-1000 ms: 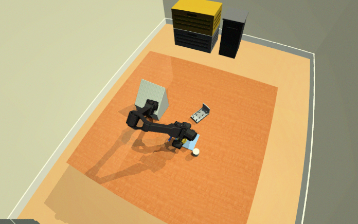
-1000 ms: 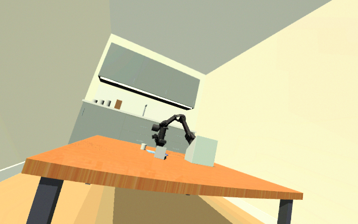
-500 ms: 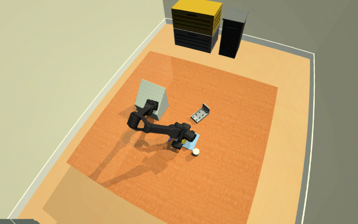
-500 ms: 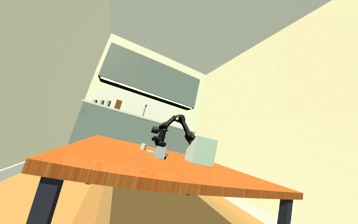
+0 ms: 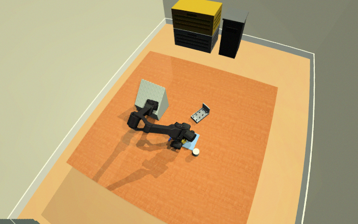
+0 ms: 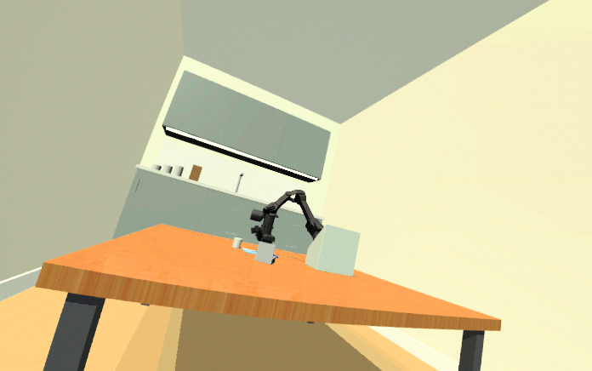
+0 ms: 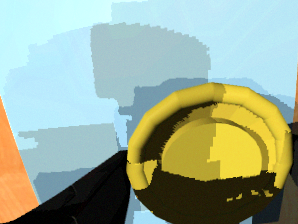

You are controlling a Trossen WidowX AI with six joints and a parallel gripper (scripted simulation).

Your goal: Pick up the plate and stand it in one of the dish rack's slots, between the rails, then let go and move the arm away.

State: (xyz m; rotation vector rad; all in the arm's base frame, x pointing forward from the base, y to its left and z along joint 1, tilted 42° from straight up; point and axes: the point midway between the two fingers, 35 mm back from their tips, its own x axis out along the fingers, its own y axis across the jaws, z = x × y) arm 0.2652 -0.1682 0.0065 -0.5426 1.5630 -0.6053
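Right now my gripper tip is 3 cm short of the light blue mat and 2 cm to the right of it. From my gripper tip the other things lie so: yellow plate (1 cm above); then blue spoon (8 cm behind, 1 cm to the left); then white cup (13 cm ahead, 5 cm to the right, 2 cm above).
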